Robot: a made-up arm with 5 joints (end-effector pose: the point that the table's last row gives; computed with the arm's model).
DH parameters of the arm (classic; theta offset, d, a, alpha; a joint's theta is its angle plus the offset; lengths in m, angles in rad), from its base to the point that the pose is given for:
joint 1: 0 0.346 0 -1.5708
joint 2: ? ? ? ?
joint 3: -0.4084 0 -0.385 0
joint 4: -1.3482 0 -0.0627 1.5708
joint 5: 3.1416 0.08 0 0
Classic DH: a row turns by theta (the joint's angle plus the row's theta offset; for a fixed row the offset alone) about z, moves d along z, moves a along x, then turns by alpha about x.
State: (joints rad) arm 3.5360 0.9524 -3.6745 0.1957 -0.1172
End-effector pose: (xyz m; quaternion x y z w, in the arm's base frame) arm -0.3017 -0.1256 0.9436 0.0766 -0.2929 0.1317 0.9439
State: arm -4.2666 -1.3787 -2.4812 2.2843 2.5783
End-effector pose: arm 0.2130 -0.4458 0.7401 -0.6778 0.1955 0.4709 0.5298
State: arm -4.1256 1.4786 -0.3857 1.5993 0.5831
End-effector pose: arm 0.0577 -0.0868 0.1162 0.1573 0.1578 -0.1941 0.9553
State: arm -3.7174 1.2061 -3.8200 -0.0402 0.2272
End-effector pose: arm -0.3152 0.2046 0.8636 -0.0943 -0.2221 -0.1683 0.9557
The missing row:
joint 2: -1.385 0 0.2826 0
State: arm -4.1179 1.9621 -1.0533 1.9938 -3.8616
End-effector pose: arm 0.0487 -0.0720 -0.0432 0.1182 -0.0152 0.6567 0.7447
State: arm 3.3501 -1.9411 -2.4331 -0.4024 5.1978
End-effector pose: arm 0.7201 0.1524 0.2709 -0.4397 0.5820 -0.2904 0.6193
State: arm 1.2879 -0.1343 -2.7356 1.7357 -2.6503
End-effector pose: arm 0.0370 0.1272 1.0358 -0.3271 0.7774 0.4173 0.3383
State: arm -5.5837 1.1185 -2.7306 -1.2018 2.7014
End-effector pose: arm 0.4673 0.3932 0.6168 -0.0880 0.1373 0.1276 0.9783
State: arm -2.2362 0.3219 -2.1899 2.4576 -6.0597
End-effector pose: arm -0.2958 -0.3769 0.6828 -0.3200 0.9018 0.1554 0.2455
